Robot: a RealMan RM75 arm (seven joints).
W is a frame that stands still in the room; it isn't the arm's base.
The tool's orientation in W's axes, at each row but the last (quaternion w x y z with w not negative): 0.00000, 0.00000, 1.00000, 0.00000; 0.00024, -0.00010, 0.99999, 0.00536; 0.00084, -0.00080, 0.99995, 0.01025; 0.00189, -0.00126, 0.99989, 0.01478; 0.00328, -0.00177, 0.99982, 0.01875; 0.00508, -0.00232, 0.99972, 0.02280
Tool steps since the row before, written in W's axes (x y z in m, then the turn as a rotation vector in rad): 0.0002, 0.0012, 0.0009, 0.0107, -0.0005, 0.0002; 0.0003, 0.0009, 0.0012, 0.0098, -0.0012, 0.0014; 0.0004, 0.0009, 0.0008, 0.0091, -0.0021, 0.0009; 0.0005, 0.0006, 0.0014, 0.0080, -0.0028, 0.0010; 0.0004, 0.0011, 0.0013, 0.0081, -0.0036, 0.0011; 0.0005, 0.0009, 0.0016, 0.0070, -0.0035, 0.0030
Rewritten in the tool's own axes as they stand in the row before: -0.0002, 0.0012, -0.0009, -0.0107, -0.0005, -0.0002; -0.0003, 0.0009, -0.0012, -0.0098, -0.0012, -0.0014; -0.0004, 0.0009, -0.0008, -0.0091, -0.0021, -0.0009; -0.0005, 0.0006, -0.0014, -0.0080, -0.0028, -0.0011; -0.0004, 0.0011, -0.0013, -0.0081, -0.0036, -0.0012; -0.0005, 0.0010, -0.0016, -0.0070, -0.0034, -0.0031
